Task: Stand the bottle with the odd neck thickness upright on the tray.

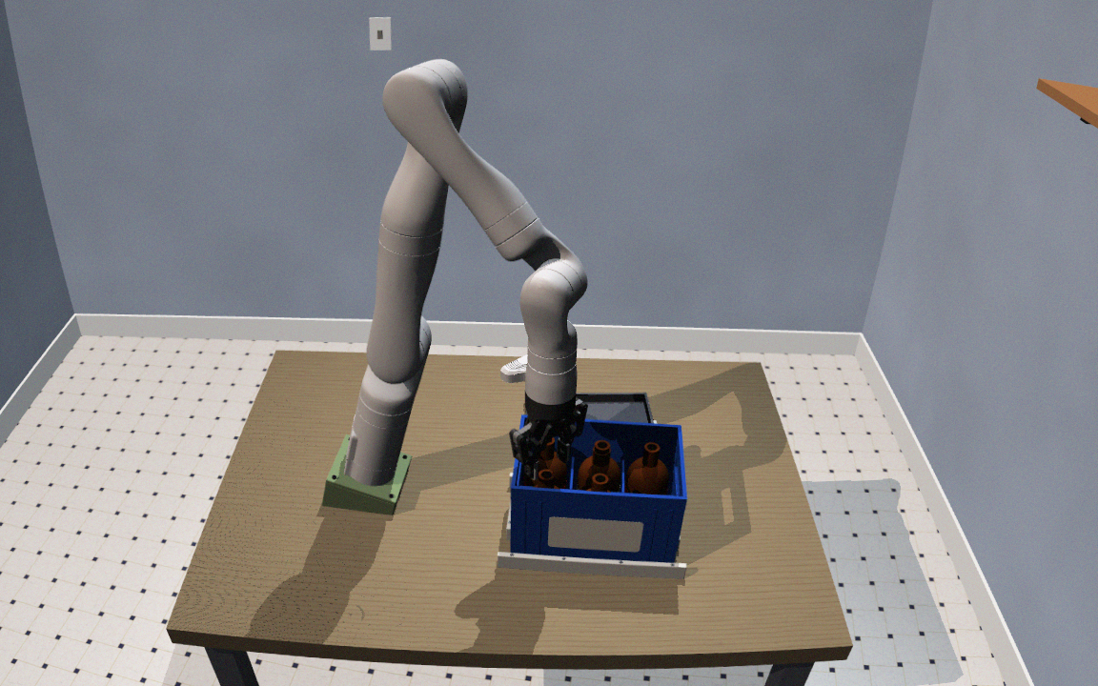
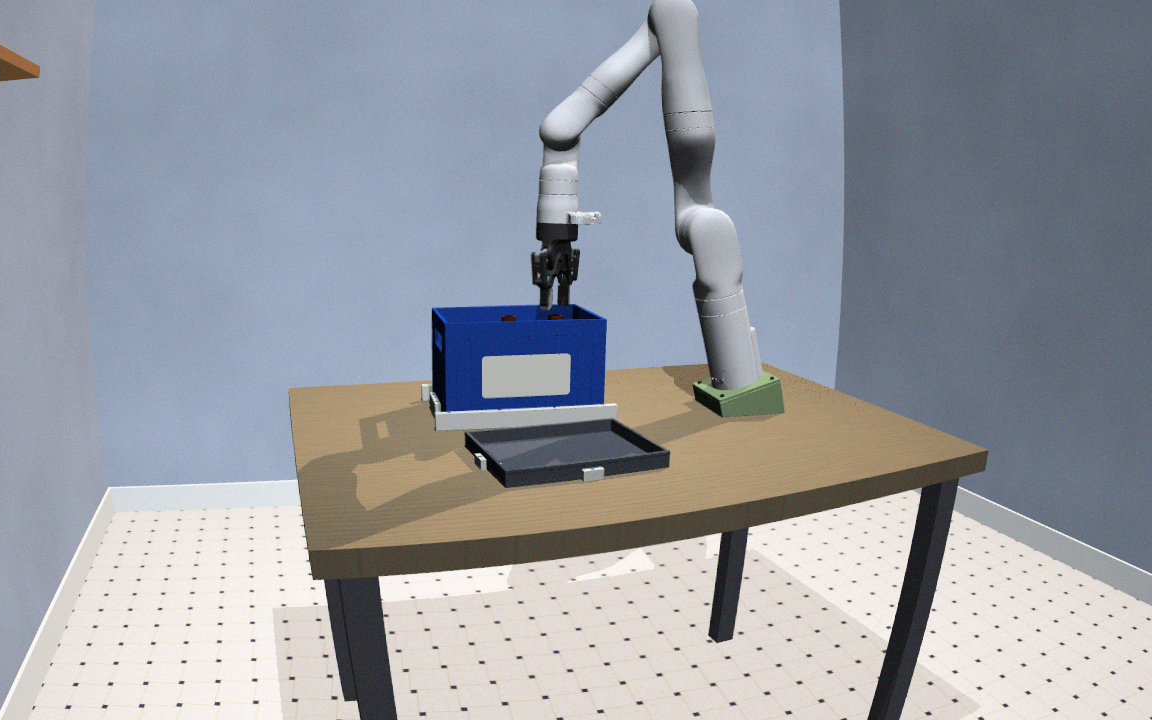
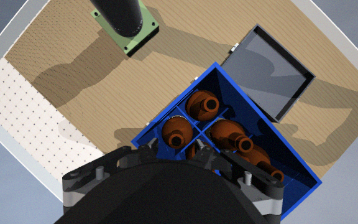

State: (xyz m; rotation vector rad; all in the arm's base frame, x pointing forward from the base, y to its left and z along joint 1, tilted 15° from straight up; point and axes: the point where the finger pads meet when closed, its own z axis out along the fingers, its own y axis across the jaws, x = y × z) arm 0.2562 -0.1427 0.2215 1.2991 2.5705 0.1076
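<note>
The blue crate lies 110 mm below my hand, 90 mm ahead of it and 30 mm to the left of it. The rest, counted from my hand: dark grey tray: 300 mm to the left, 180 mm below, 120 mm ahead.
</note>
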